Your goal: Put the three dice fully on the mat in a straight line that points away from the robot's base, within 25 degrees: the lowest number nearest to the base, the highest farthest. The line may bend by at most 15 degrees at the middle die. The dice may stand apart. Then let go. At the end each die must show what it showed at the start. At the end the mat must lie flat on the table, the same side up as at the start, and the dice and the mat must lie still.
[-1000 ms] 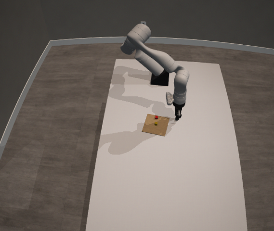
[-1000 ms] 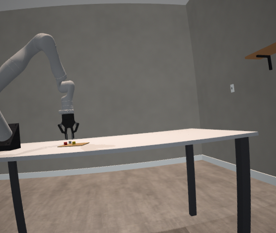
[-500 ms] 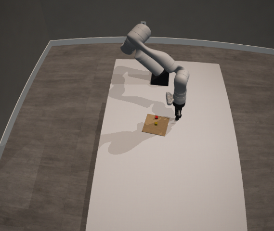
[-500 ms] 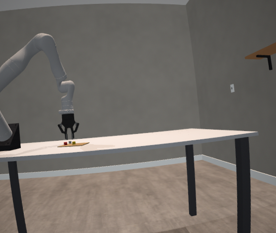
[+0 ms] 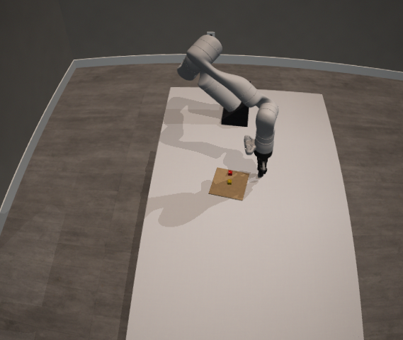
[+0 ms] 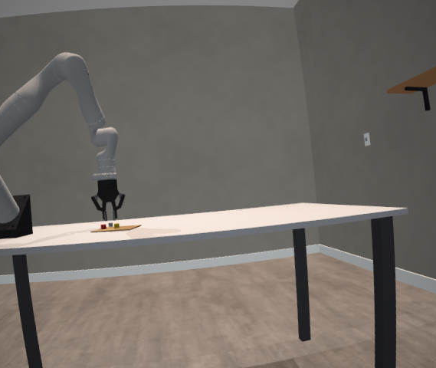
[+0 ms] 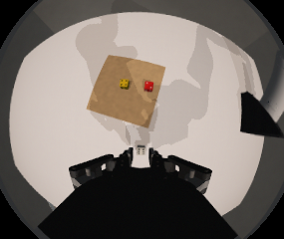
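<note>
My hand is 3 cm above the white die. The rest, counted from my hand: yellow die (13 cm to the right, 3 cm below, 3 cm ahead); square mat (13 cm to the right, 4 cm below, 3 cm ahead); red die (12 cm to the right, 3 cm below, 2 cm behind).
</note>
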